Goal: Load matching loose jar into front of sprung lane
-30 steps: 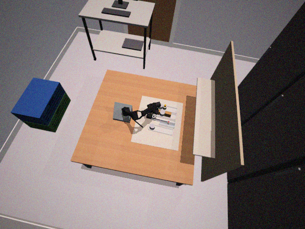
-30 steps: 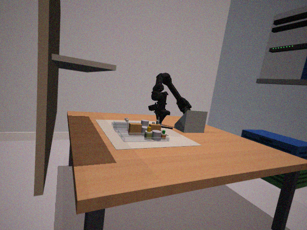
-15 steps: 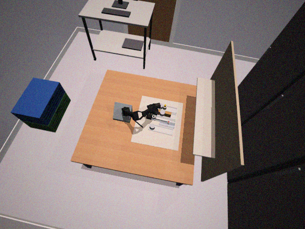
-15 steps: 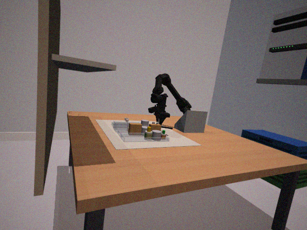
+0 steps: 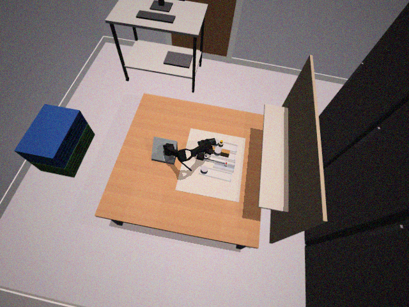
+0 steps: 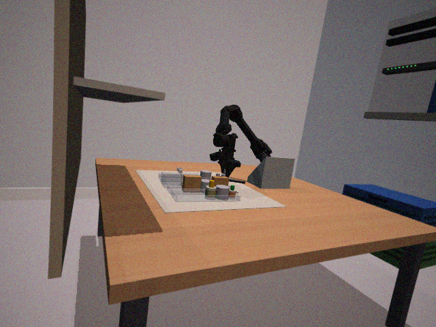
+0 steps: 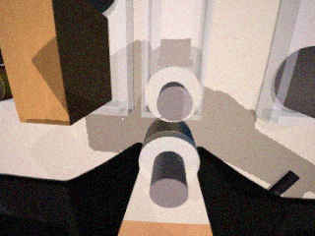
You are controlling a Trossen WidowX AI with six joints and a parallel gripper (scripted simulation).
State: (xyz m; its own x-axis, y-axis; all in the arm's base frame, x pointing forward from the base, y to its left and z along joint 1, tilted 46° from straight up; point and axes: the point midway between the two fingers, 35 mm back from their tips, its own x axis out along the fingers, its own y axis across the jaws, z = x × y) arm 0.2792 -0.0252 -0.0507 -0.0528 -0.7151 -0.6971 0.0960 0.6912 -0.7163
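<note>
The white mat lies 110 mm ahead of my gripper tip, 30 mm to the right of it and 50 mm below it. From my gripper tip the other things lie so: shelf: 550 mm ahead, 50 mm to the right, 310 mm above; thin dark rod: 130 mm behind, 110 mm to the right, 50 mm below; red mark: 220 mm ahead, 60 mm to the right, 20 mm above.
</note>
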